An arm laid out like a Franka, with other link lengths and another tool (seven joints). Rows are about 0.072 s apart.
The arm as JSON. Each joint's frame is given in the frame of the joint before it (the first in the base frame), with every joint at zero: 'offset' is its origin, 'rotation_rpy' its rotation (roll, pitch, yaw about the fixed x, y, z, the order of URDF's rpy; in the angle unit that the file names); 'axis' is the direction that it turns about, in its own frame. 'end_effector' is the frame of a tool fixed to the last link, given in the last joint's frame.
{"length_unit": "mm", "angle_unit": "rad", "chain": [
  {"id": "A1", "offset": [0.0, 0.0, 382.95], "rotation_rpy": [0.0, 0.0, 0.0], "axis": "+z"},
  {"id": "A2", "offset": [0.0, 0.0, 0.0], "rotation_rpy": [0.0, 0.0, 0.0], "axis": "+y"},
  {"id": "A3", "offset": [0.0, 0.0, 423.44], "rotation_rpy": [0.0, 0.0, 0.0], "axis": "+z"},
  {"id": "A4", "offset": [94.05, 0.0, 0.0], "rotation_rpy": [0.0, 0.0, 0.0], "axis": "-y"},
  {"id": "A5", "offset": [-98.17, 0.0, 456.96], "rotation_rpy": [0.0, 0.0, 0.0], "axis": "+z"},
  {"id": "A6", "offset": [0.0, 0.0, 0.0], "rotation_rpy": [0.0, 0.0, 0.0], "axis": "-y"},
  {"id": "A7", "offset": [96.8, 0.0, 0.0], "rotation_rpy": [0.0, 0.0, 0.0], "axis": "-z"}
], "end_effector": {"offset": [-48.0, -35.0, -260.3], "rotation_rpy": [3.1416, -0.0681, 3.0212]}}
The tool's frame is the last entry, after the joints.
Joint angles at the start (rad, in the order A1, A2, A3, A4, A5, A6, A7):
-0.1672 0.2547 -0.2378 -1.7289 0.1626 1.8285 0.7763
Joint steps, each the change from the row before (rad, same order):
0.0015 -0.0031 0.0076 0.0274 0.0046 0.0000 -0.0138
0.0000 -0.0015 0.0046 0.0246 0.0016 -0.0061 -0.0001
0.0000 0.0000 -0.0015 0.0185 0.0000 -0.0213 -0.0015
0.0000 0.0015 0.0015 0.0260 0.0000 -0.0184 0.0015
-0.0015 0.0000 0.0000 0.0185 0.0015 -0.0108 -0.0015
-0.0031 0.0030 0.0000 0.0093 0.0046 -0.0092 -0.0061
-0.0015 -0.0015 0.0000 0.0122 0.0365 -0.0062 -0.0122
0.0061 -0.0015 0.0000 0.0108 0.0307 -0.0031 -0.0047
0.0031 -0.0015 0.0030 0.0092 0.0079 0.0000 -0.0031
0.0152 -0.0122 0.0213 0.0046 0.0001 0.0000 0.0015
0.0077 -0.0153 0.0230 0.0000 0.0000 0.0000 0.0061
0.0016 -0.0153 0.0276 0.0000 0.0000 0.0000 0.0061
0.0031 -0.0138 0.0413 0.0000 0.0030 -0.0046 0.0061
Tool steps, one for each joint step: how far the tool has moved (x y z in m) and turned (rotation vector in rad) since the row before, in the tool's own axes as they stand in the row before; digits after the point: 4 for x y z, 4 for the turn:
0.0040 0.0102 -0.0147 -0.0248 -0.0125 -0.0281
0.0024 0.0070 -0.0125 -0.0162 -0.0092 -0.0095
0.0014 0.0001 -0.0085 0.0020 0.0022 -0.0029
0.0021 0.0037 -0.0110 -0.0045 -0.0029 -0.0044
0.0001 0.0021 -0.0090 -0.0071 -0.0031 -0.0033
-0.0006 0.0001 -0.0026 -0.0006 0.0050 -0.0034
0.0063 0.0064 -0.0070 -0.0289 0.0233 -0.0084
0.0095 0.0090 -0.0052 -0.0253 0.0180 -0.0095
0.0048 0.0056 -0.0045 -0.0119 0.0008 -0.0109
0.0225 0.0127 -0.0039 -0.0075 -0.0004 -0.0378
0.0201 0.0095 -0.0046 -0.0085 0.0007 -0.0271
0.0192 0.0088 -0.0049 -0.0092 0.0013 -0.0256
0.0285 0.0130 -0.0010 -0.0037 0.0111 -0.0391

